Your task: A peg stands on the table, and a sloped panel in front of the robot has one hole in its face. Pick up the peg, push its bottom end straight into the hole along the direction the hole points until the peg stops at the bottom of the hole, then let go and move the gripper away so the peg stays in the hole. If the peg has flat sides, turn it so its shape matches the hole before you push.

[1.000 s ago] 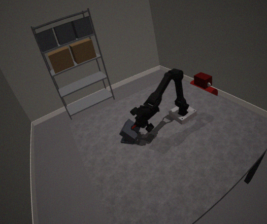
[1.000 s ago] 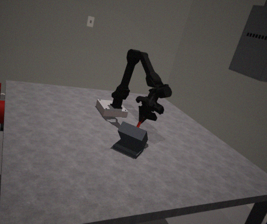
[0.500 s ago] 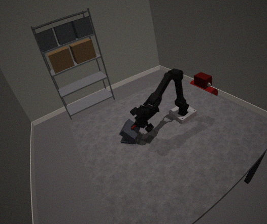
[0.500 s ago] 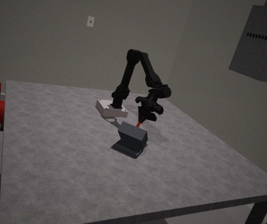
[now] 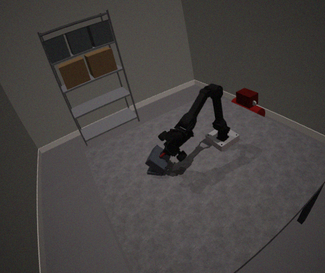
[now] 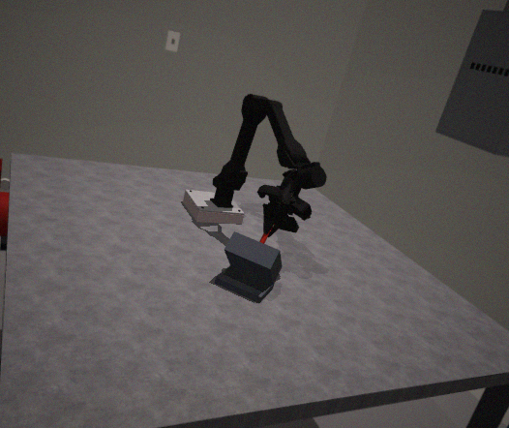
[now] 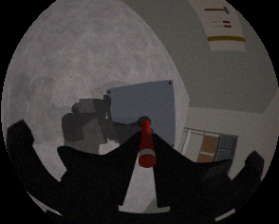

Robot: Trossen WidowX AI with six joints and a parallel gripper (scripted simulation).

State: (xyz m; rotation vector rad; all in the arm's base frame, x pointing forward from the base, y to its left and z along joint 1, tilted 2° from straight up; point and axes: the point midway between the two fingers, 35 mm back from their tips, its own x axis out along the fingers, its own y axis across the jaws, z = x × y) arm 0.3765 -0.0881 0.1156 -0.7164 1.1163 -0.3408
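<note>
Now: gripper tip 1 cm past the red peg, 1 cm to the right of it and 1 cm below it. The rest, counted from my gripper tip: panel block 3 cm ahead, 4 cm to the right, 5 cm below.
</note>
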